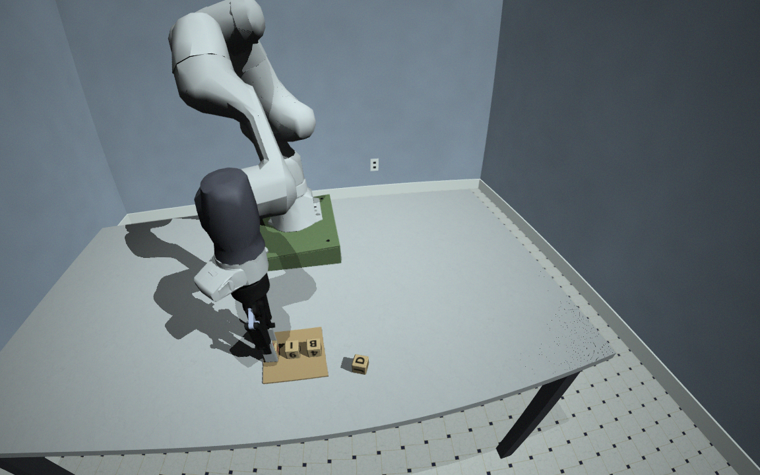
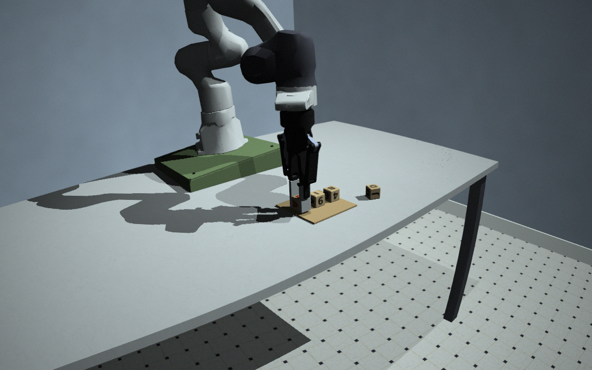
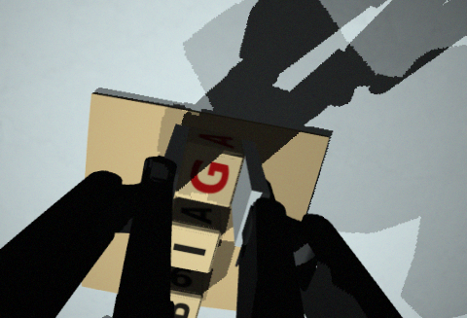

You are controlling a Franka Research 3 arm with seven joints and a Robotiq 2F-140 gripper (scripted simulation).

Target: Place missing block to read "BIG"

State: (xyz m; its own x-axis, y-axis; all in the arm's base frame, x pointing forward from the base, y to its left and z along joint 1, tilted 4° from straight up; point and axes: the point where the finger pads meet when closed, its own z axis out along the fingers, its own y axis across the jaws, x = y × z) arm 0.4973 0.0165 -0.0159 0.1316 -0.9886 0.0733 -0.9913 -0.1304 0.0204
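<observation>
Now: hand 2 cm above the G block. From my hand the other things lie so: tan mat 5 cm to the left, 4 cm below, 1 cm behind; then I block 5 cm to the left, 2 cm below, 1 cm behind; then B block 10 cm to the left, 2 cm below, 1 cm behind.
</observation>
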